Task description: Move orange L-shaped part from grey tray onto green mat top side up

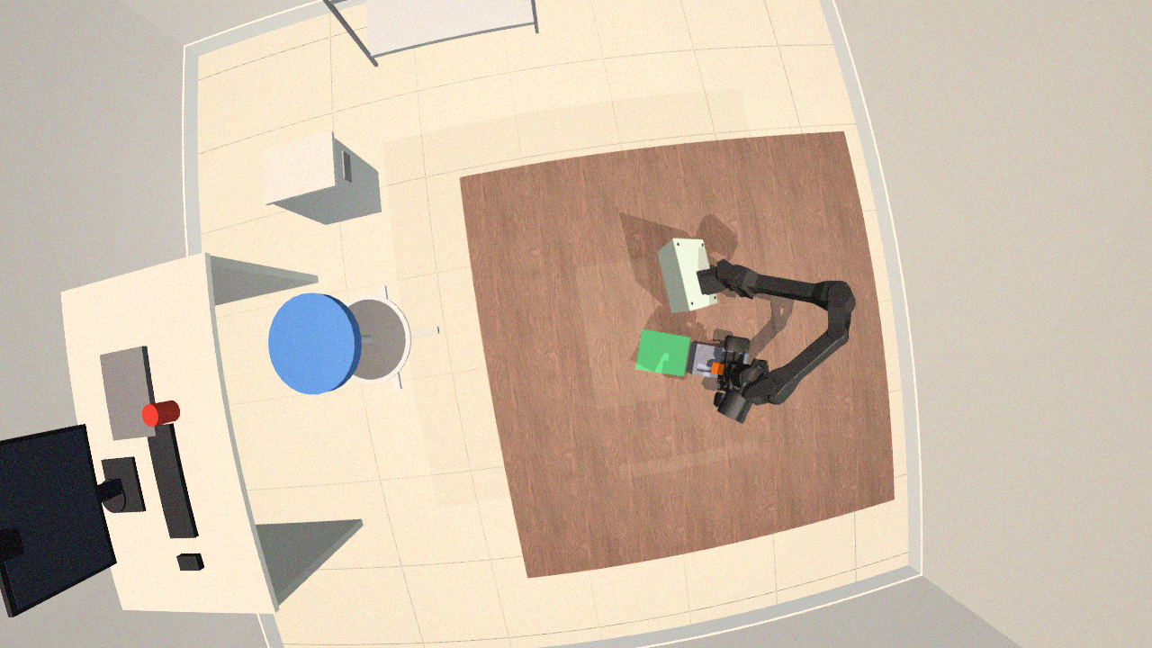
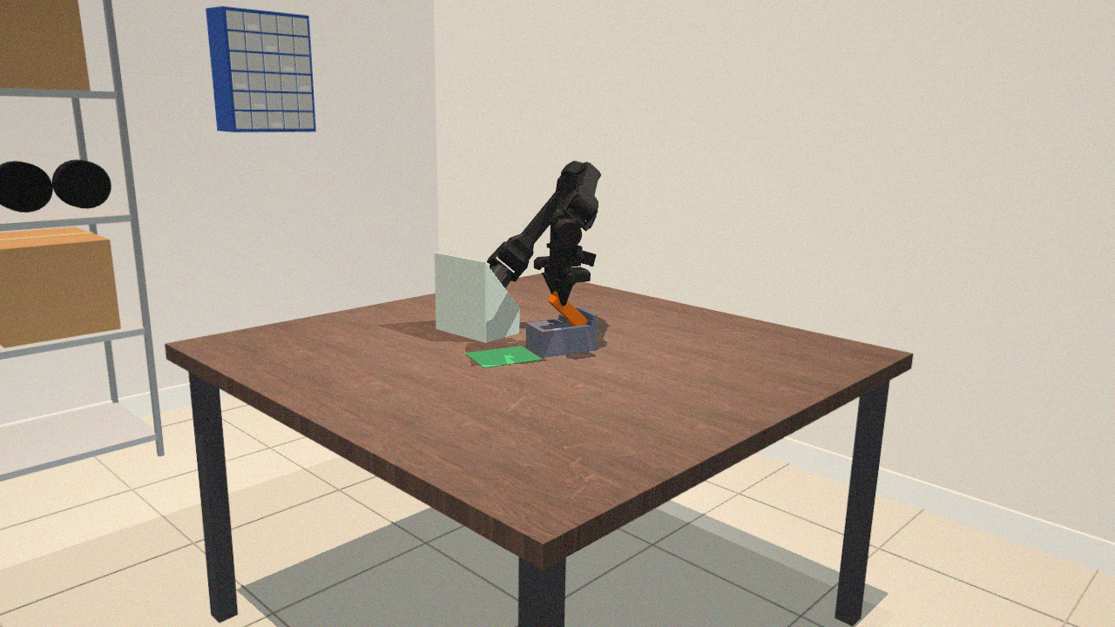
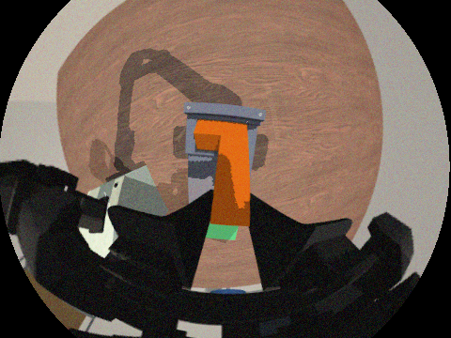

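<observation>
Now: the green mat 130 mm below my gripper tip, 120 mm to the right of it and 70 mm behind it. The rest, counted from my gripper tip: orange L-shaped part: 40 mm to the left, 30 mm below.
</observation>
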